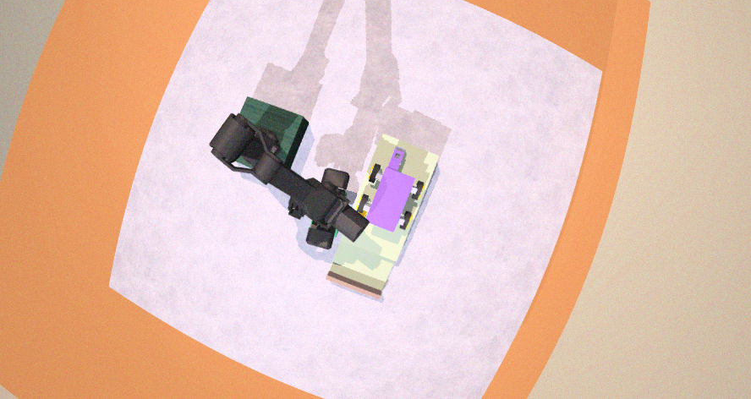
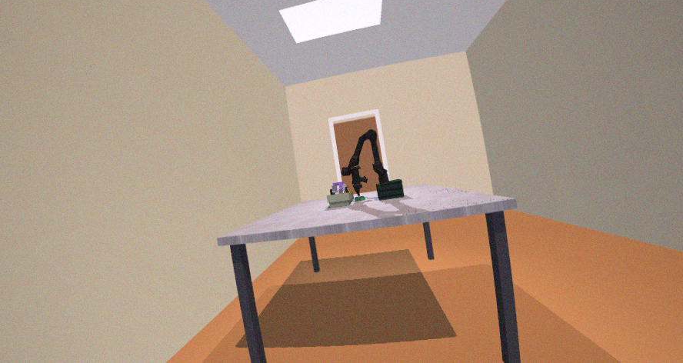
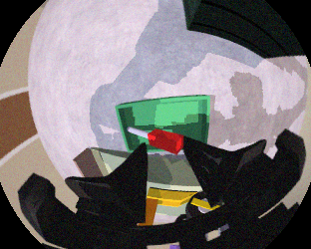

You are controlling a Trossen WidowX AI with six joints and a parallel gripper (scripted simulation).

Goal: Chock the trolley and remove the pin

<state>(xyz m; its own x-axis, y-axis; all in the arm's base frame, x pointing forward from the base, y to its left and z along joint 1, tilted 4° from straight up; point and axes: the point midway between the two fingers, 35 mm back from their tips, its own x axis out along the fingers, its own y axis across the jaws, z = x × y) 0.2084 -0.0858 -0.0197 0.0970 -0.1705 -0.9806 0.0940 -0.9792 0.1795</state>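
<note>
Right now my gripper tip is 2 cm to the left of the red-headed stop pin and 1 cm above it. Round my gripper tip: yellow chock 7 cm ahead, 1 cm to the left, 4 cm above; then ramp 13 cm ahead, 9 cm to the left, 1 cm above; then green tray 1 cm behind, 5 cm below.
</note>
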